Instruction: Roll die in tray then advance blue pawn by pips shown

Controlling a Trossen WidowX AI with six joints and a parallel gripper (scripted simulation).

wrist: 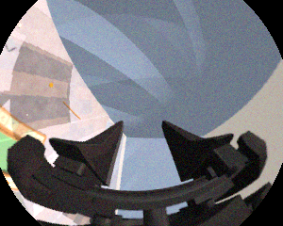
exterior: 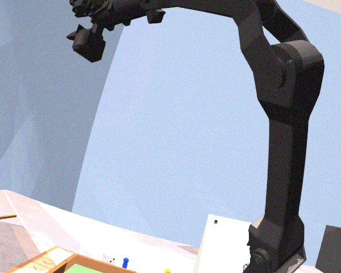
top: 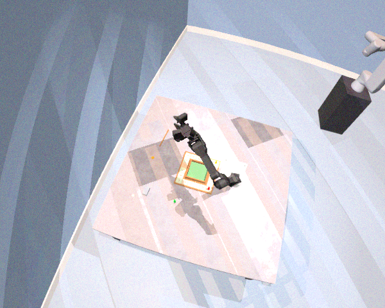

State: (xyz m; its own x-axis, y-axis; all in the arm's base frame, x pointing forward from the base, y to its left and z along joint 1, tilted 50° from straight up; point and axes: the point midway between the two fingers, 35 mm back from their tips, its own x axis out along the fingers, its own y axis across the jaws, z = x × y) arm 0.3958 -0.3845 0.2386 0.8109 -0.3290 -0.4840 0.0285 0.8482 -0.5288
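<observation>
Now: the white die 47 cm below my gripper tip, 20 cm behind it and 10 cm to the right of it. Round my gripper tip: orange pawn 45 cm below, 32 cm behind, 6 cm to the left; then blue pawn 45 cm below, 23 cm behind, 4 cm to the right; then green tray 47 cm below, 20 cm behind, 7 cm to the left.
</observation>
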